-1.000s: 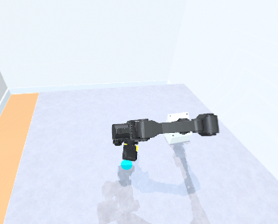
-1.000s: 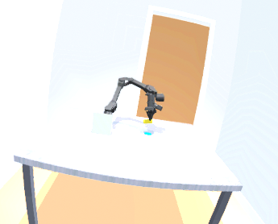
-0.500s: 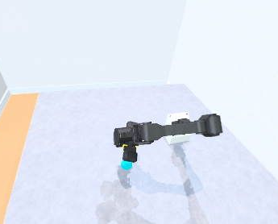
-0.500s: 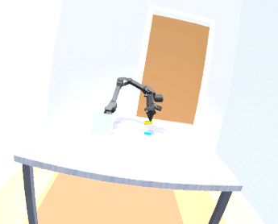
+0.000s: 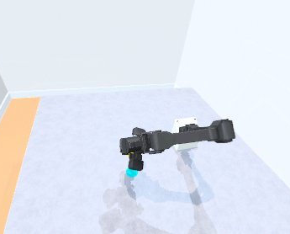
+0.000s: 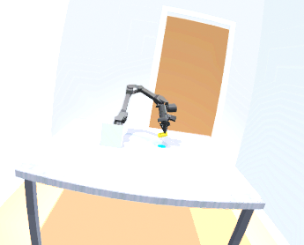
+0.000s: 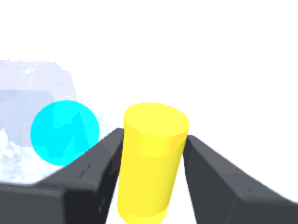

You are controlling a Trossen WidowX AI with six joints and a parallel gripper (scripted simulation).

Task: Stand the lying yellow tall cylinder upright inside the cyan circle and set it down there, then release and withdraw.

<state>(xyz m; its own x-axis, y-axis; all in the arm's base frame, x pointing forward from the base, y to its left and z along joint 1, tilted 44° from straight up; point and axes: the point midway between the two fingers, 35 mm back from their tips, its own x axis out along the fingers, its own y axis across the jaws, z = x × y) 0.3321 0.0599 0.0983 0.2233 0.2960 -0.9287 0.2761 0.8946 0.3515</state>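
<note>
Now: the cyan circle 10 mm behind my gripper tip, 40 mm to the left of it and 110 mm below it. The rest, counted from my gripper tip: yellow cylinder: 20 mm behind, 10 mm below.
</note>
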